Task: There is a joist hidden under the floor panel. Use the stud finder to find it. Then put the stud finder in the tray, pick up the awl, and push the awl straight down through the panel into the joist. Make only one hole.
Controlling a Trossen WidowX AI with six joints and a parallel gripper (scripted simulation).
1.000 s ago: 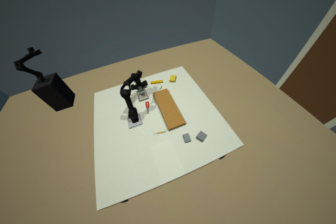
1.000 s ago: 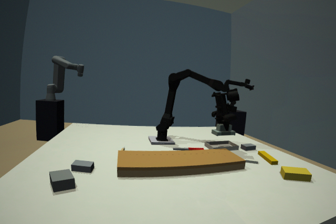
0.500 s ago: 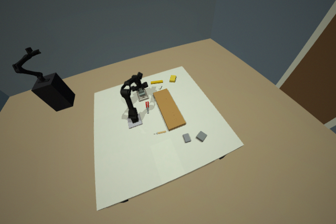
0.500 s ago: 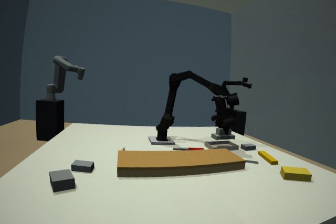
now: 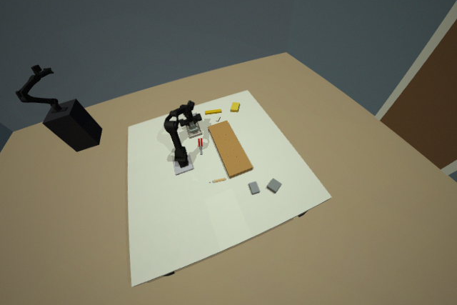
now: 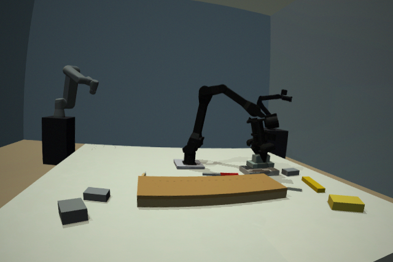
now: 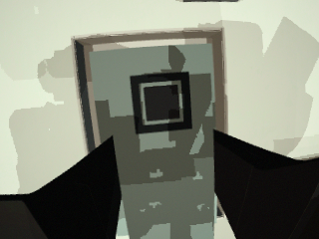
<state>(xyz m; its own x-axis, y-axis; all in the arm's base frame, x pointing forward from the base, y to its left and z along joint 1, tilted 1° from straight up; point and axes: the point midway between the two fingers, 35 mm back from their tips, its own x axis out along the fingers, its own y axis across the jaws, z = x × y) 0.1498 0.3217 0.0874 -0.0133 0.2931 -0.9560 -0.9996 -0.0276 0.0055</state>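
Now: the grey tray 1 cm to the right of my gripper tip and 5 cm below it. The rest, counted from my gripper tip: yellow bar 23 cm ahead, 14 cm to the left, 5 cm below; red-handled tool 1 cm ahead, 22 cm to the right, 6 cm below; stud finder 1 cm to the left, 2 cm above.
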